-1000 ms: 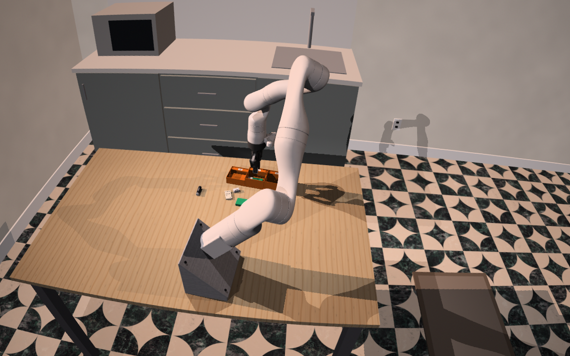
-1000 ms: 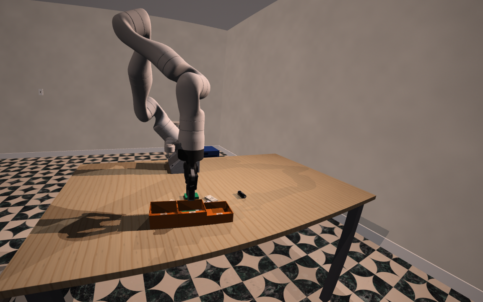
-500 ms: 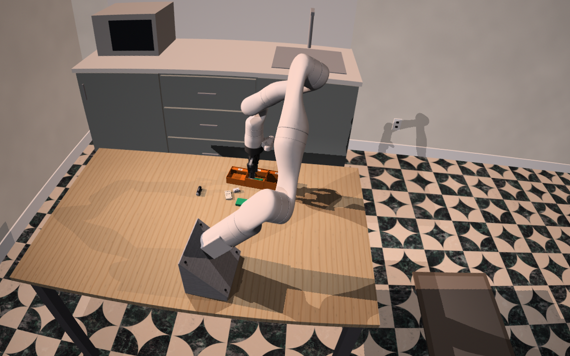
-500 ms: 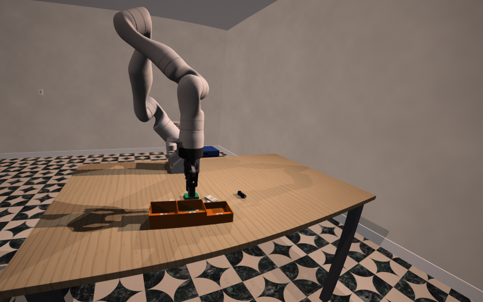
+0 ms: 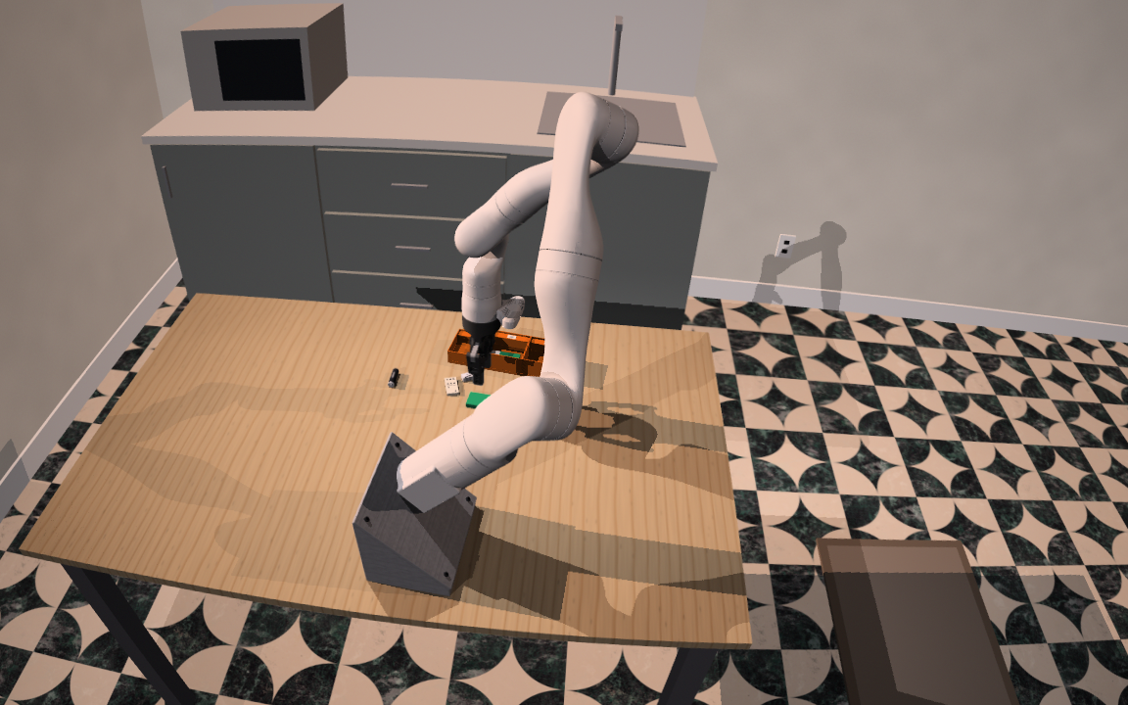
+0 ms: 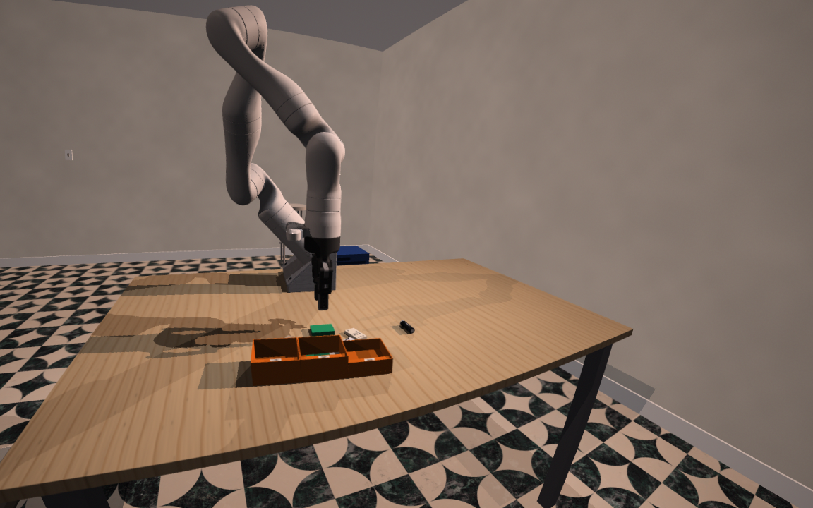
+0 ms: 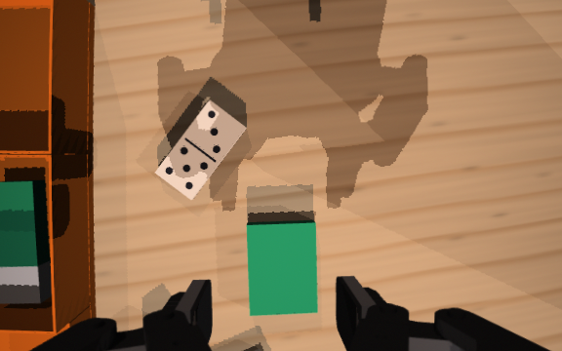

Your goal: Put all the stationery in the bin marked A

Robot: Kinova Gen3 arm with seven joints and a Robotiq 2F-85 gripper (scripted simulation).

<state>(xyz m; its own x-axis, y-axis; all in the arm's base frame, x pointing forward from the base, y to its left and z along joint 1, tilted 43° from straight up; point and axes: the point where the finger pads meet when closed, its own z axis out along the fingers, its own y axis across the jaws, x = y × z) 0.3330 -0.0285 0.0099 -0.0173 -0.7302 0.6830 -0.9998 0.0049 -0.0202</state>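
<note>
My hand is 80 mm above the green block and 10 mm past it. Also, from my hand: orange three-compartment bin: 140 mm ahead, 60 mm below, 20 mm to the right; white pencil sharpener: 80 mm below, 60 mm ahead, 50 mm to the left; green-and-white eraser: 130 mm ahead, 70 mm below, 10 mm to the right.
</note>
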